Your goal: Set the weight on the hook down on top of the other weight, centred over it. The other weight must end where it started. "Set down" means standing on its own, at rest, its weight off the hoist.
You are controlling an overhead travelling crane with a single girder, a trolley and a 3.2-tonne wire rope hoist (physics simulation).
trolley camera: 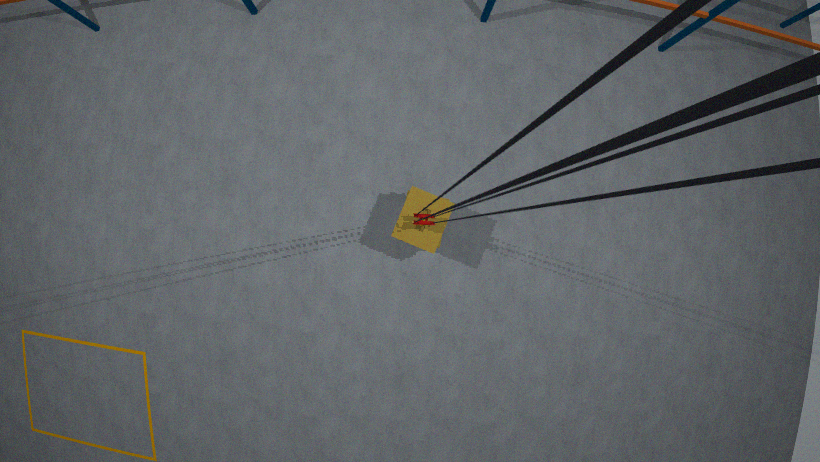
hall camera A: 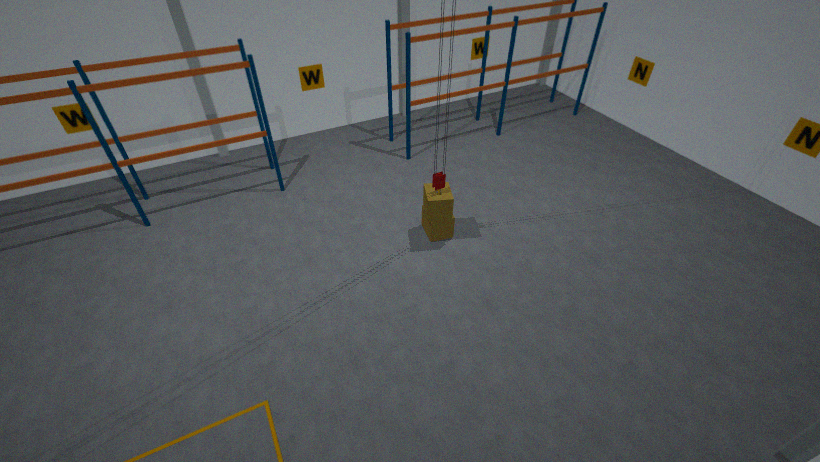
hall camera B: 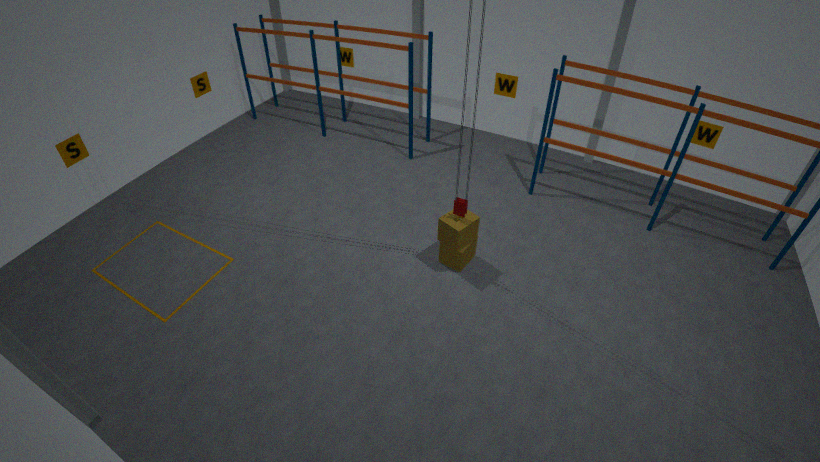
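My hook under its red block [hall camera A: 438,180] [hall camera B: 460,207] [trolley camera: 424,219] is at the top middle of the upper yellow weight [hall camera A: 438,207] [hall camera B: 457,229] [trolley camera: 416,199] and is joined to it. The upper weight is upright directly over the lower yellow weight [hall camera A: 440,230] [hall camera B: 456,258], which stands on the floor. No gap between the two shows in the hall views. Their sides nearly line up, with a small step at the seam in hall camera B. In the trolley view the upper weight hides the lower one. Whether the ropes bear load cannot be told.
Blue and orange racks [hall camera A: 407,97] [hall camera B: 410,103] stand along the W wall, behind the weights. A yellow outlined square [hall camera A: 197,431] [hall camera B: 195,241] [trolley camera: 83,342] is marked on the floor, well apart from the weights. Shadows of the weights and ropes fall on both sides.
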